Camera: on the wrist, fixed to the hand. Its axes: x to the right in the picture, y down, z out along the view.
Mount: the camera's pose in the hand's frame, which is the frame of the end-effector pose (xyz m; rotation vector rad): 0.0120 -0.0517 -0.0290 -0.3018 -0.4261 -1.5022
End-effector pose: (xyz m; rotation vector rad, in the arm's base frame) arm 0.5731 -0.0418 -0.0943 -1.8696 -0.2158 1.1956
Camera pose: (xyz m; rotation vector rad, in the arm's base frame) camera 0.6178 -0.0211 -0.0592 -1.0480 -1.7257 0.4143
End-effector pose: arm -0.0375 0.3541 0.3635 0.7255 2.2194 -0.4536
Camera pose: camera -0.0922 0.3332 0.3787 -1.2205 1.9471 -0.8095
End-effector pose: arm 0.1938 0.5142 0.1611 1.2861 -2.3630 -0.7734
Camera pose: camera 0.2369 0.4725 0.1532 -2.2909 0.7784 1.4405
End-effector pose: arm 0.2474 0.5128 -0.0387 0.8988 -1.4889 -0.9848
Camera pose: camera 0.2759 0.4794 -0.0803 1.6483 -0.7117 -2.5031
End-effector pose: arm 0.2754 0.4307 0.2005 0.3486 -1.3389 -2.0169
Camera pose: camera 0.2626 0.4145 0.1436 -0.6338 0.5920 2.2330
